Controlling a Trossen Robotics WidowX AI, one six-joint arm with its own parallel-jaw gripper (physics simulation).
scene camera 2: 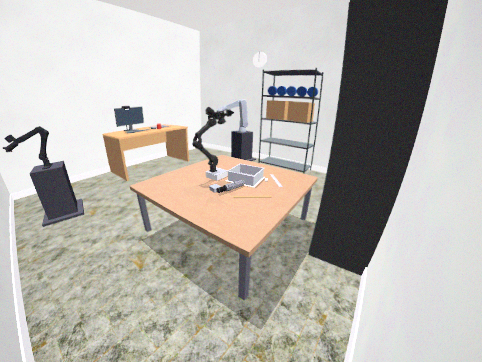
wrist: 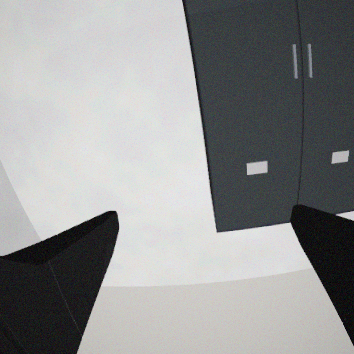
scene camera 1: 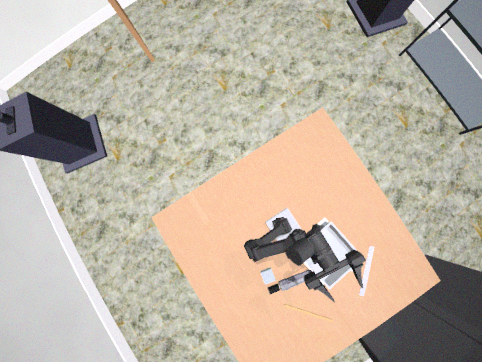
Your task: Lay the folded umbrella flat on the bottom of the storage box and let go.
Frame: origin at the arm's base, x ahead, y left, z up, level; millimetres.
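Where they show: gripper, fingertip midpoint: [scene camera 2: 230, 113] [wrist: 206, 217] [scene camera 1: 348, 295]; arm's base, link origin: [scene camera 2: 213, 170] [scene camera 1: 278, 224].
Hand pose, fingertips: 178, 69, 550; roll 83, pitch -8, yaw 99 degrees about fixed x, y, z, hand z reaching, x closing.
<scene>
Each offset is from my fingertips to the top centre of the thing, as dx, dy, dz. Level surfaces: height alone.
The folded umbrella @(+164, -125, -547) [scene camera 1: 295, 281] [scene camera 2: 234, 186], a grey roll with a black handle, lies on the table beside the storage box. In the first scene view the arm covers its far end. The storage box @(+77, +131, -509) [scene camera 1: 340, 243] [scene camera 2: 252, 179] is light grey and open at the top; the arm hides part of it from above. No umbrella shows in the visible part of the box. My gripper [scene camera 1: 348, 295] [scene camera 2: 232, 113] [wrist: 206, 217] is open and empty, high above the table and level, with its two black fingers wide apart. The umbrella and the box do not show in the wrist view.
A small pale block @(+86, -236, -570) [scene camera 1: 268, 275] [scene camera 2: 214, 188] lies by the umbrella's handle. A thin yellow stick @(+383, -92, -594) [scene camera 1: 307, 312] [scene camera 2: 252, 197] lies in front, and a white bar @(+284, +328, -604) [scene camera 1: 367, 271] [scene camera 2: 276, 180] lies beyond the box. A dark cabinet [scene camera 2: 390, 100] [wrist: 245, 110] stands past the table @(dz -606) [scene camera 1: 225, 240] [scene camera 2: 190, 200].
</scene>
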